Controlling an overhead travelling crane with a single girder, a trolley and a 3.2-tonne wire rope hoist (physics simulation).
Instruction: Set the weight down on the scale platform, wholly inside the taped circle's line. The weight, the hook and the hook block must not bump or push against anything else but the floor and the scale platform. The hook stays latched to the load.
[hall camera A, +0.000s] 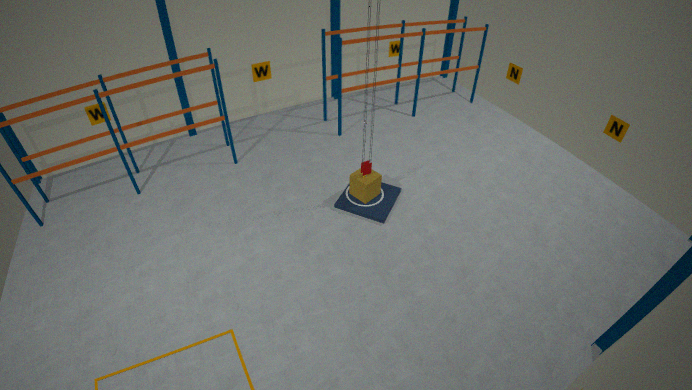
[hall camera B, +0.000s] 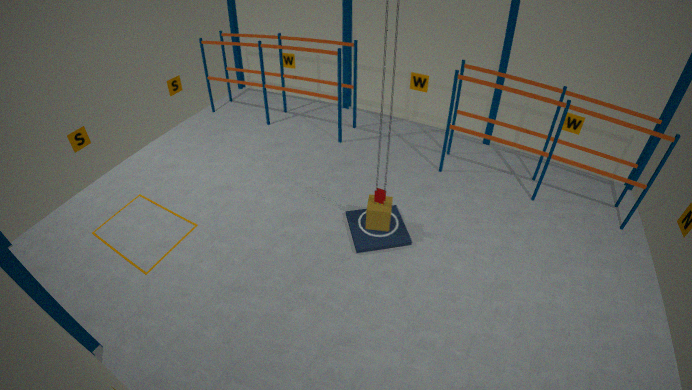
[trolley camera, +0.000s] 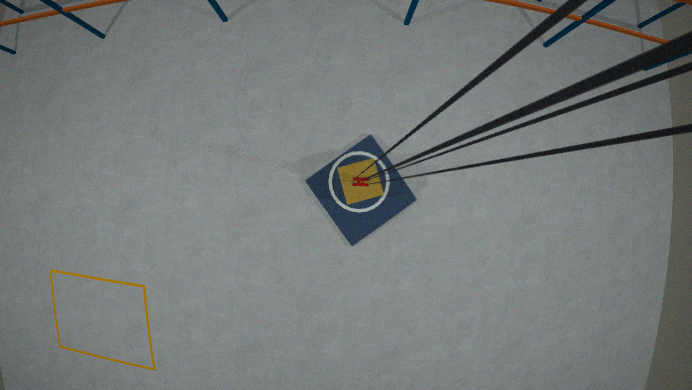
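Observation:
The weight, a yellow block (hall camera A: 365, 190) (hall camera B: 378, 220) (trolley camera: 356, 194), is upright and appears to rest on the dark blue scale platform (hall camera A: 382, 213) (hall camera B: 380, 244) (trolley camera: 352, 230); a very thin gap could not be told. Its base looks inside the white taped circle (hall camera A: 365, 205) (hall camera B: 378, 235) (trolley camera: 359, 210), close to the line at the near corner in hall camera A; its far base edges are hidden. My red hook block (hall camera A: 366, 168) (hall camera B: 380, 195) (trolley camera: 360, 181) is right above the weight's top. The small hook under it is hardly visible, and appears latched to the weight.
Blue and orange racks stand along the W wall, one to the left (hall camera A: 118, 145) (hall camera B: 340, 120) and one to the right (hall camera A: 340, 110) (hall camera B: 444, 145), apart from the platform. A yellow rectangle (hall camera A: 165, 355) (hall camera B: 171, 249) (trolley camera: 97, 278) is marked on the floor. Ropes rise from the block.

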